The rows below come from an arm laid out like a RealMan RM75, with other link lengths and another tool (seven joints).
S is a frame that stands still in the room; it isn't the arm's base.
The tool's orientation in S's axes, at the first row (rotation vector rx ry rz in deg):
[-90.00 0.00 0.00]
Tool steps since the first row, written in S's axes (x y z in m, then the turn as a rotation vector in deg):
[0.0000 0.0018 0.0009 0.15 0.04 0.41]
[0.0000 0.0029 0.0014 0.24 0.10 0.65]
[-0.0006 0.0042 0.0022 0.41 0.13 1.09]
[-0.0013 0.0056 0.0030 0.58 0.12 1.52]
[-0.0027 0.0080 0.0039 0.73 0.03 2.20]
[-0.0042 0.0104 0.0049 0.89 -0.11 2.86]
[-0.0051 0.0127 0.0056 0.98 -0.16 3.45]
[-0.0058 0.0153 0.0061 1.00 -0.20 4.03]
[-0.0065 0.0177 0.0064 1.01 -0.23 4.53]
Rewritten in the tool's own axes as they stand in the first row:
[0.0000 -0.0009 0.0018 0.15 -0.41 0.04]
[0.0000 -0.0014 0.0029 0.24 -0.65 0.10]
[-0.0006 -0.0022 0.0042 0.41 -1.09 0.13]
[-0.0013 -0.0030 0.0056 0.58 -1.52 0.12]
[-0.0027 -0.0039 0.0080 0.73 -2.20 0.03]
[-0.0042 -0.0049 0.0104 0.89 -2.86 -0.11]
[-0.0051 -0.0056 0.0127 0.98 -3.45 -0.16]
[-0.0058 -0.0061 0.0153 1.00 -4.03 -0.20]
[-0.0065 -0.0064 0.0177 1.01 -4.53 -0.23]

